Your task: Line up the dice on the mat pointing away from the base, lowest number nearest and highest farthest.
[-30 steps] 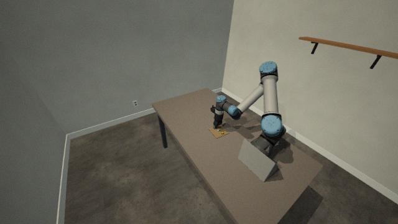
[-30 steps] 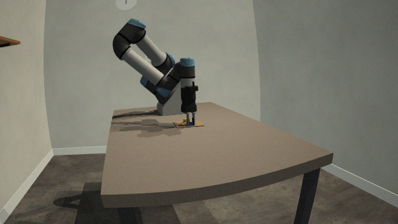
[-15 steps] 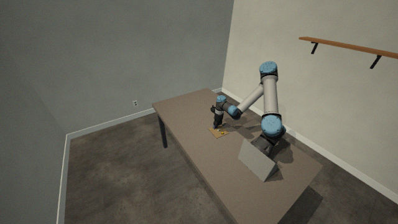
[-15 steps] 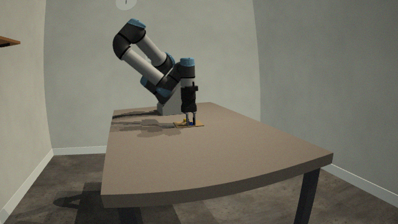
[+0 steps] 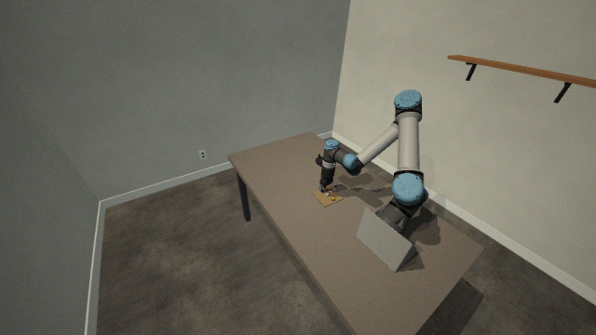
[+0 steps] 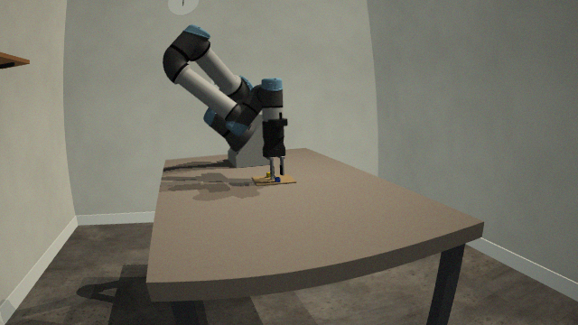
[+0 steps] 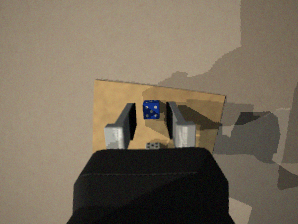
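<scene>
My gripper is now 3 cm above the blue die. Round my hand: yellow die: 10 cm behind, 3 cm below, 1 cm to the right; tan mat: 5 cm behind, 4 cm below; white die: 5 cm behind, 3 cm below.
</scene>
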